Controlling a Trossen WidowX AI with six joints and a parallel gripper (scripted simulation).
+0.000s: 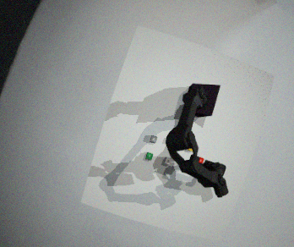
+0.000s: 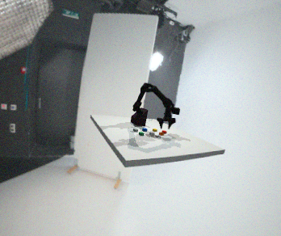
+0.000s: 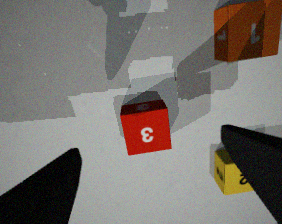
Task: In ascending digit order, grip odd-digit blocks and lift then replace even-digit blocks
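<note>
The red block lies 30 mm below my gripper tip. Also, from my gripper tip: yellow block: 50 mm behind, 80 mm to the right, 30 mm below; white block: 70 mm ahead, 170 mm to the right, 30 mm below; orange block: 60 mm ahead, 70 mm to the right, 30 mm below.
</note>
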